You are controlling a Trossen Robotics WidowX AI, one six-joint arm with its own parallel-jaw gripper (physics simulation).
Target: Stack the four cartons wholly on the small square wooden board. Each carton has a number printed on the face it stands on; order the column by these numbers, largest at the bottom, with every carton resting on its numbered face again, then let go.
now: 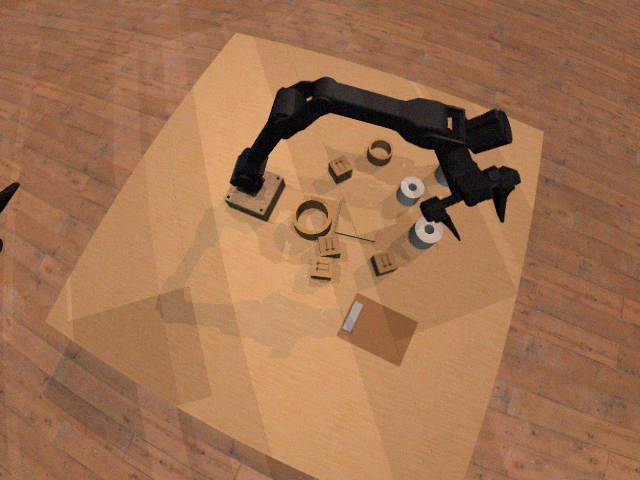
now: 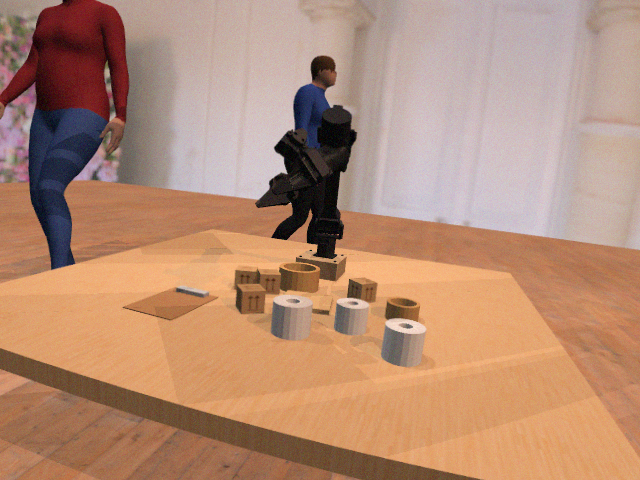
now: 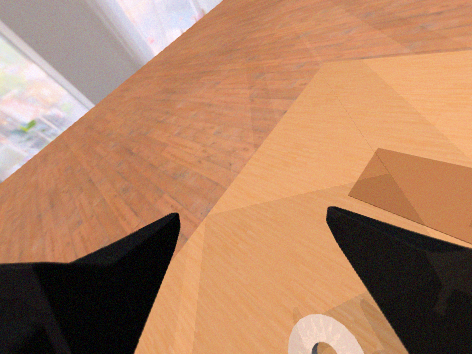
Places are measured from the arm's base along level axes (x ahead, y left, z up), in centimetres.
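Where they show: gripper, between the fingertips: [image 1: 480, 231] [image 2: 264, 199] [image 3: 253, 216]; arm's base, origin of its link: [image 1: 250, 184] [image 2: 325, 255].
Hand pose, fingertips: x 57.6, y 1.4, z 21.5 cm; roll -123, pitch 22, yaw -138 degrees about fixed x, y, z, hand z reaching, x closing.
Each offset is from my fingertips to the centre of the thing.
Four brown cartons with arrows on top stand apart from the board: one @(dy +14.9, dx -35.8, dz -24.5 cm) [image 1: 340, 167] [image 2: 361, 290] towards the back, one @(dy -9.2, dx -29.2, dz -24.5 cm) [image 1: 329, 246] [image 2: 269, 281] by the large ring, one @(dy -15.4, dx -28.6, dz -24.5 cm) [image 1: 321, 268] [image 2: 245, 277] close beside it, and one @(dy -7.3, dx -13.5, dz -24.5 cm) [image 1: 384, 262] [image 2: 250, 299] nearer the clipboard. Their numbered undersides are hidden. The small square wooden board @(dy +3.2, dx -24.7, dz -26.6 cm) [image 1: 355, 223] [image 2: 322, 305] lies flat among them, bearing no carton; its colour nearly matches the table. My gripper [image 1: 480, 230] [image 3: 253, 216] is open and empty, high above the table on the paper-roll side, well away from the cartons.
Three white rolls stand near the board: one @(dy +5.6, dx -5.6, dz -23.8 cm) [image 1: 424, 238] [image 2: 292, 320] [image 3: 320, 324], a second @(dy +16.5, dx -13.7, dz -24.2 cm) [image 1: 407, 198] [image 2: 351, 318] and a third @(dy +28.6, dx -4.0, dz -23.9 cm) [image 1: 442, 176] [image 2: 403, 346]. A large wooden ring @(dy -3.3, dx -37.0, dz -24.2 cm) [image 1: 312, 235] [image 2: 299, 282], a small ring @(dy +26.5, dx -26.7, dz -25.1 cm) [image 1: 379, 161] [image 2: 402, 312] and a brown clipboard @(dy -24.3, dx -8.1, dz -26.6 cm) [image 1: 382, 330] [image 2: 166, 304] [image 3: 430, 187] also lie there.
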